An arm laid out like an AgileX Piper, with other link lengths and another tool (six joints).
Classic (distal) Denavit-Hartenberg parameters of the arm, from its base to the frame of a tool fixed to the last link. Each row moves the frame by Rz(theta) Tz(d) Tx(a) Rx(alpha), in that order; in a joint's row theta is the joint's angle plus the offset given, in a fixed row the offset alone. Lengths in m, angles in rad.
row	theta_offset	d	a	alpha
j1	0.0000	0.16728	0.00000	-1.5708
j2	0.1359	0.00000	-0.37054	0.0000
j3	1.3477	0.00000	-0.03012	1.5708
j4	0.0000	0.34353	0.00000	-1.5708
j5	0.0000	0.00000	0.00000	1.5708
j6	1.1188	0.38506	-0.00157	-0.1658
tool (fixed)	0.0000	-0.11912	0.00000	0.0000
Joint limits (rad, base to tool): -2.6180..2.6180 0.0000..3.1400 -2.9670..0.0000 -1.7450..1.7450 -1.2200..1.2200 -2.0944..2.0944
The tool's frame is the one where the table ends.
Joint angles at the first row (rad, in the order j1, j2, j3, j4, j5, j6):
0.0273 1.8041 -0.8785 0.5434 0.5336 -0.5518
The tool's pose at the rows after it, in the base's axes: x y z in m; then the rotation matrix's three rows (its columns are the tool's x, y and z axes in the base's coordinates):
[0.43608 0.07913 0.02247], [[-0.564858 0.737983 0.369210], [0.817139 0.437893 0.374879], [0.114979 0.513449 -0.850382]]
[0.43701 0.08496 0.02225], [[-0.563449 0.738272 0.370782], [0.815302 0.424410 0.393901], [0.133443 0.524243 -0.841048]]
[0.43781 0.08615 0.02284], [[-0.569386 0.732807 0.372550], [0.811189 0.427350 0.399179], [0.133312 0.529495 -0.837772]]
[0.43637 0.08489 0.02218], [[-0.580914 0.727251 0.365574], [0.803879 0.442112 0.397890], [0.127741 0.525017 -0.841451]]
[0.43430 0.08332 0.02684], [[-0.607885 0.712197 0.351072], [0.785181 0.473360 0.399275], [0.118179 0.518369 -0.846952]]
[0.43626 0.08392 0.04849], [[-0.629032 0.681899 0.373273], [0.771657 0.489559 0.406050], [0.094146 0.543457 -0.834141]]
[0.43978 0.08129 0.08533], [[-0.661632 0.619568 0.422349], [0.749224 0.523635 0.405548], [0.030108 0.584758 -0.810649]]
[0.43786 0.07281 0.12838], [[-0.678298 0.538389 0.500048], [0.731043 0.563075 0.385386], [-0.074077 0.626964 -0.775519]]
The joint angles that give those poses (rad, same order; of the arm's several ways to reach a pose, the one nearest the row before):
0.0273 1.8057 -0.8785 0.5946 0.5457 -0.5881
0.0273 1.8107 -0.8785 0.6394 0.5496 -0.6207
0.0273 1.8105 -0.8785 0.6505 0.5496 -0.6369
0.0273 1.8105 -0.8785 0.6377 0.5532 -0.6407
0.0273 1.8009 -0.8861 0.6038 0.5762 -0.6407
0.0273 1.7505 -0.8880 0.5901 0.5965 -0.6454
0.0273 1.6619 -0.8881 0.5581 0.6135 -0.6545
0.0273 1.5384 -0.8630 0.5098 0.6012 -0.6569

